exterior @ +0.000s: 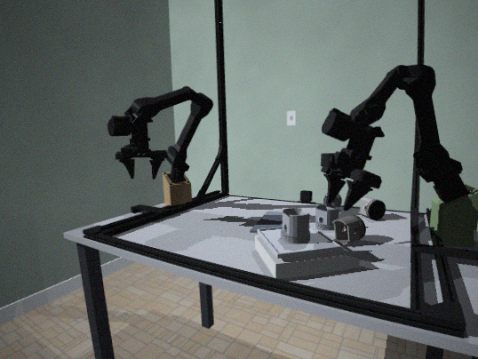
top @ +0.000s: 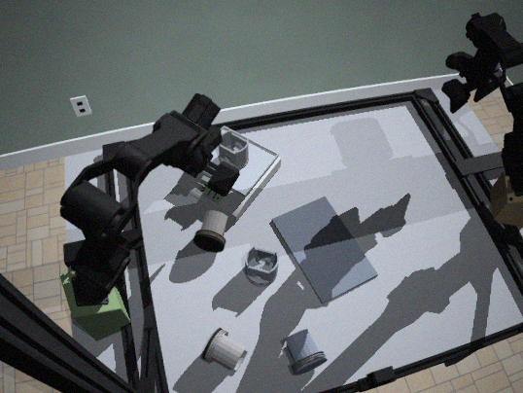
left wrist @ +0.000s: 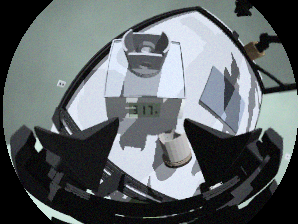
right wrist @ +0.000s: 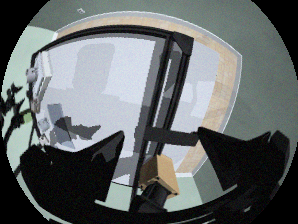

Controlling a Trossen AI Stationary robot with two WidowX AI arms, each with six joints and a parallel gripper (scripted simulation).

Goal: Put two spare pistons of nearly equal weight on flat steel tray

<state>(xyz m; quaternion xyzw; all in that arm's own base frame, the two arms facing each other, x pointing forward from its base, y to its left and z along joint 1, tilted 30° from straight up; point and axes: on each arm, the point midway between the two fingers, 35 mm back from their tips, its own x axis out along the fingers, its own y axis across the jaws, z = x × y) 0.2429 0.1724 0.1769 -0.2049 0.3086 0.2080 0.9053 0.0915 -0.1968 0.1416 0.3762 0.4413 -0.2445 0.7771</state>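
Right now my left hand is 90 mm short of the white scale, 90 mm to the left of it and 110 mm above it. Also, from my left hand: flat steel tray: 170 mm behind, 240 mm to the right, 150 mm below.
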